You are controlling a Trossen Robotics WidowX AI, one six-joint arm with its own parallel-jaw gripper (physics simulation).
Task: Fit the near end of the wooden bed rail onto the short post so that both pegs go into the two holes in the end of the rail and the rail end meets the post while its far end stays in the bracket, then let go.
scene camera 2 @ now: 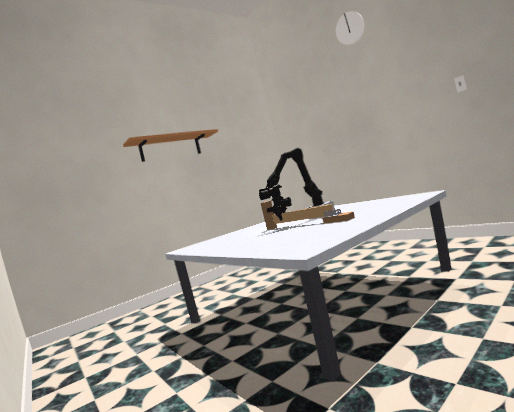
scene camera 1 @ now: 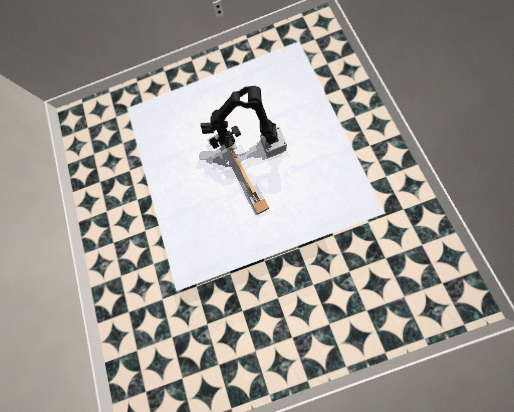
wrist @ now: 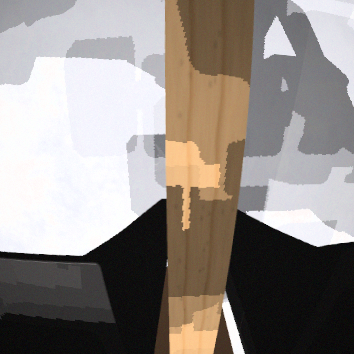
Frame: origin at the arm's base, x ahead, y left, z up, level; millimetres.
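Where they show: gripper, fingertip midpoint: (scene camera 2: 282,220) (wrist: 187,206); arm's base, origin of the base link: (scene camera 2: 318,204) (scene camera 1: 272,138).
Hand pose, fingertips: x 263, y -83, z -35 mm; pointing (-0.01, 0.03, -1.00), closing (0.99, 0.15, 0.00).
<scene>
Things, the pixels of their top centre, and the offset from my fingertips. "*": a spot on its surface instead. Level surfaces: height alone.
- wooden bed rail, middle of its top: (scene camera 2: 299,209) (scene camera 1: 237,160) dx -21, dy +150, dz +51 mm
- white table, its level: dz -45 mm
- grey bracket, surface spot: (scene camera 2: 333,212) (scene camera 1: 255,193) * dx -57, dy +367, dz +4 mm
- small wooden base, middle of its top: (scene camera 2: 337,214) (scene camera 1: 257,198) dx -55, dy +395, dz -10 mm
- upright short post, surface spot: (scene camera 2: 268,217) * dx +39, dy -86, dz +35 mm
The wooden bed rail (scene camera 1: 242,172) (scene camera 2: 306,213) (wrist: 207,105) lies nearly level above the white table (scene camera 1: 174,212) (scene camera 2: 296,245). Its far end sits in the grey bracket (scene camera 1: 254,197) (scene camera 2: 333,212) on a small wooden base (scene camera 1: 262,207) (scene camera 2: 342,217). Its near end is at the upright short post (scene camera 2: 268,217). I cannot tell whether the pegs are in the holes, as both are hidden. My gripper (scene camera 1: 226,142) (scene camera 2: 278,205) (wrist: 187,206) is shut on the rail close to the post end. In the wrist view the black fingers flank the rail on both sides.
The arm's grey base block (scene camera 1: 275,144) stands on the table to the right of the rail. A wall shelf (scene camera 2: 169,138) and a clock (scene camera 2: 349,28) are far off on the wall. Tiled floor (scene camera 1: 296,327) surrounds the table.
</scene>
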